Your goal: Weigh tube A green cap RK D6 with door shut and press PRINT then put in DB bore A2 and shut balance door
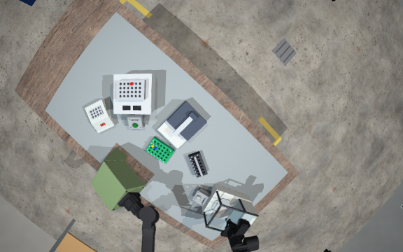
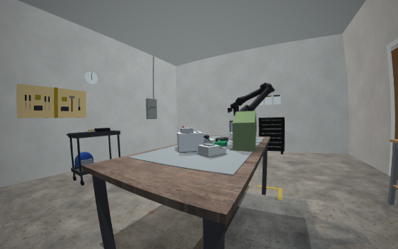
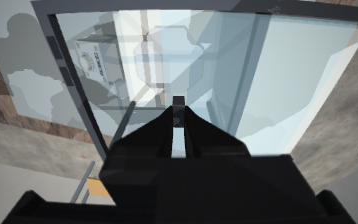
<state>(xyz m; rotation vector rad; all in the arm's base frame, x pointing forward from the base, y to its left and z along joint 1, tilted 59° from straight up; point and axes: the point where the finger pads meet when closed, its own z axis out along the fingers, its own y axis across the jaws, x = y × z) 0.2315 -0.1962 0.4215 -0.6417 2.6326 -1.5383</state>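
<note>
Now: the green-capped tube 440 mm to the left of my hand, 190 mm below it and 30 mm ahead of it. Also, from my hand: sliding door 30 mm to the right, 10 mm below, 10 mm ahead; then white print key 150 mm to the left, 150 mm below, 50 mm behind; then balance pan 140 mm below, 10 mm to the left.
</note>
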